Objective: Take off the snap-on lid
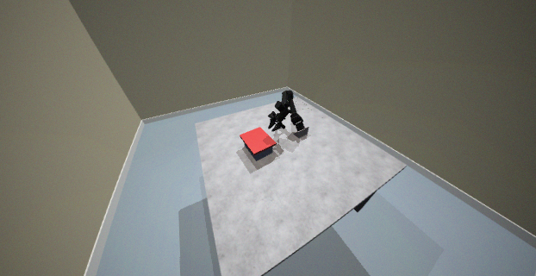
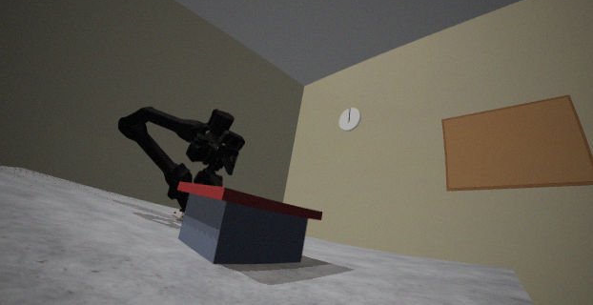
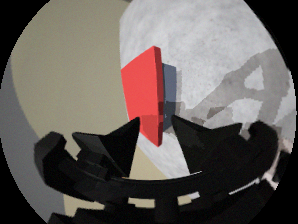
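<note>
Right now my gripper tip is 12 cm short of the lid and 4 cm above it. The rest, counted from my gripper tip: dark blue storage box: 12 cm ahead, 9 cm below.
</note>
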